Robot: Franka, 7 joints.
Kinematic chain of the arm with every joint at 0, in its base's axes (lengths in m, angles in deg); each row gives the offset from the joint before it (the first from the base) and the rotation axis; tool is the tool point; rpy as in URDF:
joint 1: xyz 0 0 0.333 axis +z
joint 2: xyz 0 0 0 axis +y
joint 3: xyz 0 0 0.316 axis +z
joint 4: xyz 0.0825 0 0 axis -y
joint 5: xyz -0.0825 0 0.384 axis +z
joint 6: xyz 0 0 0 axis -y
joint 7: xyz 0.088 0 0 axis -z
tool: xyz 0 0 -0.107 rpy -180 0 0
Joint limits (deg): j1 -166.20..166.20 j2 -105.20..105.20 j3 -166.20..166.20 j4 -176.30..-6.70 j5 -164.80..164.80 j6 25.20..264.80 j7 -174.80..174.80
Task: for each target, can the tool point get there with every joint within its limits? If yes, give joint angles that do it. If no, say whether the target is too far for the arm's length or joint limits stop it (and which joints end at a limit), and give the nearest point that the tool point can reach.
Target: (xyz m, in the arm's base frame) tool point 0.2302 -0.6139 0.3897
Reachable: yes | joints -6.89 83.24 -82.79 -106.24 -116.33 91.67 -41.22
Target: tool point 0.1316 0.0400 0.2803
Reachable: yes | joints 107.60 19.98 -88.35 -162.95 5.23 43.22 -101.31
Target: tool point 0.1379 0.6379 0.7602
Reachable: yes | joints 49.51 37.94 40.53 -40.36 69.86 81.77 50.01
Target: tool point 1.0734 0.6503 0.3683
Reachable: no: too far | nearest point 0.7335 0.4443 0.3571 | short by 0.398 m
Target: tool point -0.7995 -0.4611 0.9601
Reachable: no: too far | nearest point -0.6147 -0.3545 0.8151 | short by 0.258 m
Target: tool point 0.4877 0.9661 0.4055
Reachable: no: too far | nearest point 0.3857 0.7641 0.3903 | short by 0.227 m
